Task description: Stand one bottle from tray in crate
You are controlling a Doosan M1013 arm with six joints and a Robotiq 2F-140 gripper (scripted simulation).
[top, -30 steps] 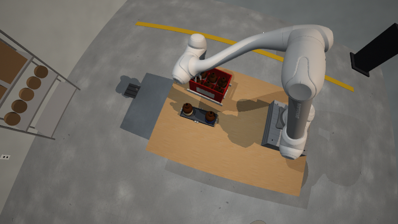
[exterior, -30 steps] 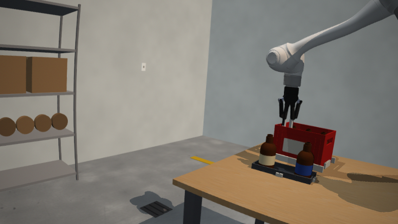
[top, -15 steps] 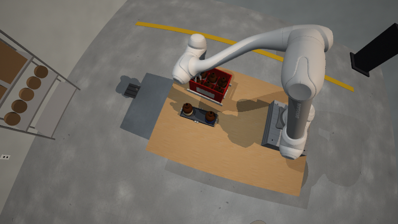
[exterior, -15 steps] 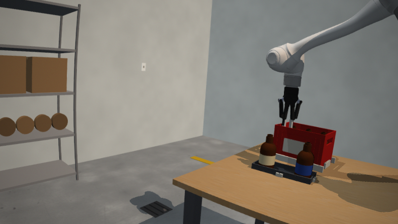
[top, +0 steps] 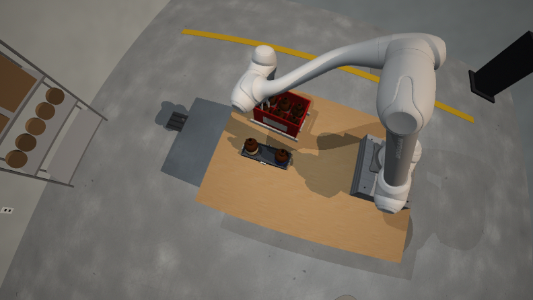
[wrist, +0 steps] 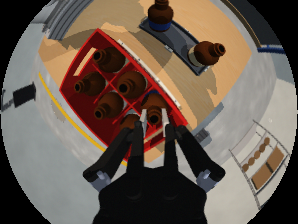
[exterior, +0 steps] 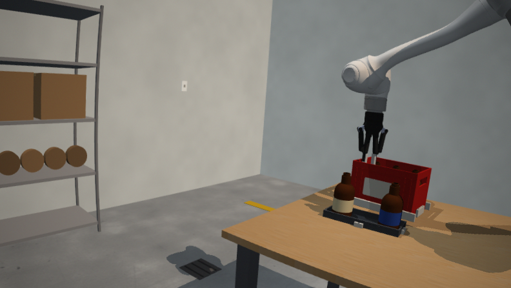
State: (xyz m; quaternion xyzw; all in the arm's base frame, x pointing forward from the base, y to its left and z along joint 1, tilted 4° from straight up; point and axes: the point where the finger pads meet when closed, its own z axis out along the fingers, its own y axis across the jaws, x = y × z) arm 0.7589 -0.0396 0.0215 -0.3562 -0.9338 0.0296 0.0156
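My hand is 9 cm above the glass bottle. From my hand the other things lie so: dark tray: 10 cm behind, 22 cm to the left, 16 cm below; red crate: 9 cm behind, 4 cm to the right, 9 cm below.
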